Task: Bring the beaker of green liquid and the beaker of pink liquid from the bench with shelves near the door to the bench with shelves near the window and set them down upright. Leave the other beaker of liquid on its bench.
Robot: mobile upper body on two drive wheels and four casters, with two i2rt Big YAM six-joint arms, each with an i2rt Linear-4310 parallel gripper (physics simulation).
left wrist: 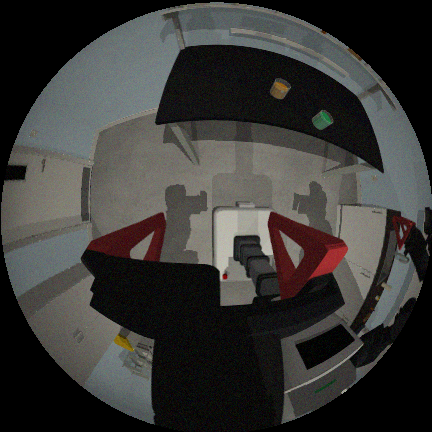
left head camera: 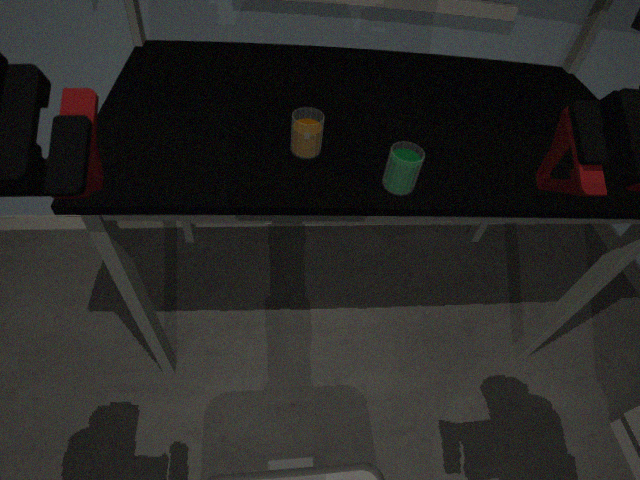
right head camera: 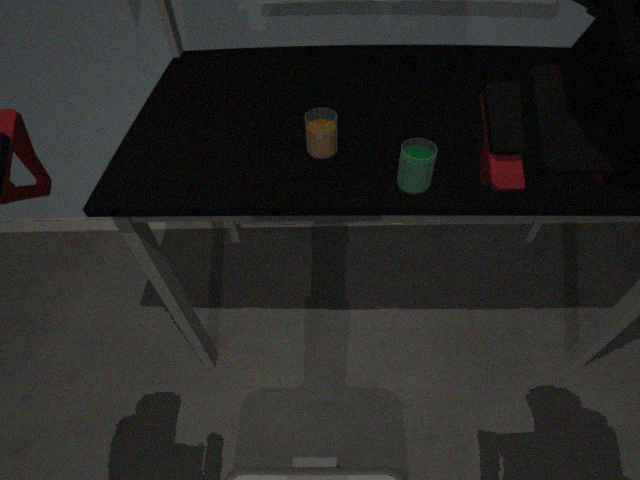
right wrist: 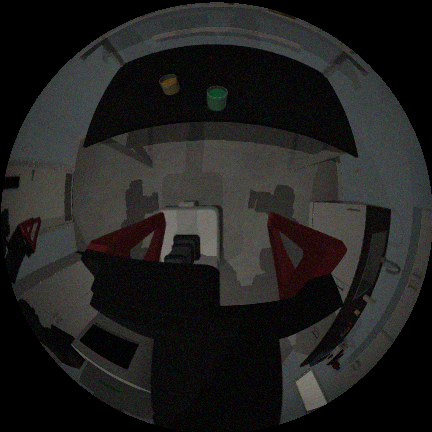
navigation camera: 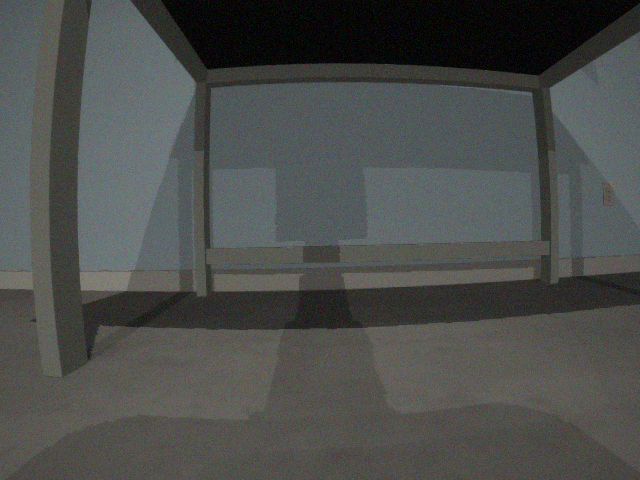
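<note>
The beaker of green liquid (left head camera: 402, 173) (right head camera: 415, 173) (left wrist: 322, 120) (right wrist: 217, 99) stands upright near the front edge of the black-topped bench (left head camera: 206, 93) (right head camera: 232, 103) (left wrist: 215, 85) (right wrist: 270, 85). The beaker of orange liquid (left head camera: 306, 136) (right head camera: 321, 136) (left wrist: 280, 89) (right wrist: 170, 85) stands upright farther back and to its left. The beaker of pink liquid does not show. My left gripper (left wrist: 216, 217) is open and empty, off the bench's left end in the left head camera. My right gripper (right wrist: 216, 217) is open and empty, to the right of the green beaker in both head camera views, not touching it.
The bench's front left leg (navigation camera: 59, 206) and lower rear rail (navigation camera: 413, 251) show in the navigation camera. A door (left wrist: 50, 187) is at the left in the left wrist view. A cabinet (left wrist: 362, 220) (right wrist: 335, 217) with a dark counter stands at the right in both wrist views.
</note>
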